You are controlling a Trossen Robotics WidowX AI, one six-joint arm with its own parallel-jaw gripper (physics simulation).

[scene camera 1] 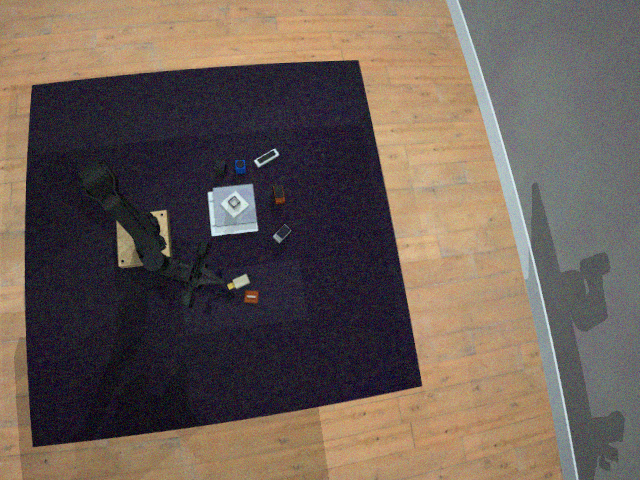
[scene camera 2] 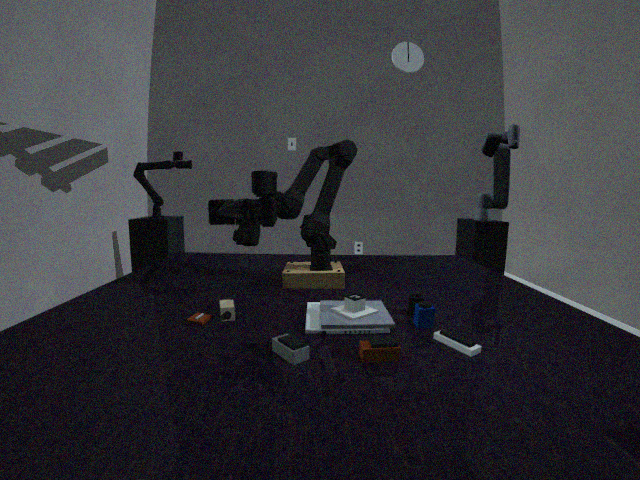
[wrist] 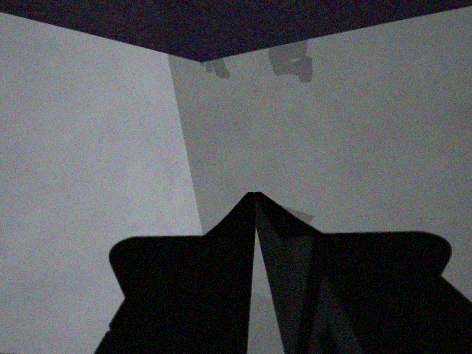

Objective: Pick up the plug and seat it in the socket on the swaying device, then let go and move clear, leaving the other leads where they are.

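The plug, a cream block [scene camera 1: 241, 281] [scene camera 2: 227, 310] with a yellow tip [scene camera 1: 230, 285], lies on the dark surface beside a flat orange-red piece [scene camera 1: 251, 296] [scene camera 2: 199, 318]. It does not show in the wrist view. My gripper [scene camera 1: 225, 283] [wrist: 254, 198] is shut, its fingertips together with nothing between them. It is held level above the surface, higher than the plug in scene camera 2's view. The device is a grey slab [scene camera 1: 242, 222] [scene camera 2: 330, 322] bearing a white square plate with a small raised socket [scene camera 1: 234, 200] [scene camera 2: 354, 303]. Its socket opening is too small to make out clearly.
Around the device stand a black block [scene camera 1: 219, 167], a blue block [scene camera 1: 239, 166] [scene camera 2: 424, 316], a white bar [scene camera 1: 257, 162] [scene camera 2: 456, 343], an orange block [scene camera 1: 279, 197] [scene camera 2: 379, 352] and a grey block [scene camera 1: 281, 233] [scene camera 2: 290, 349]. The arm's wooden base [scene camera 1: 125, 248] [scene camera 2: 313, 279] is behind.
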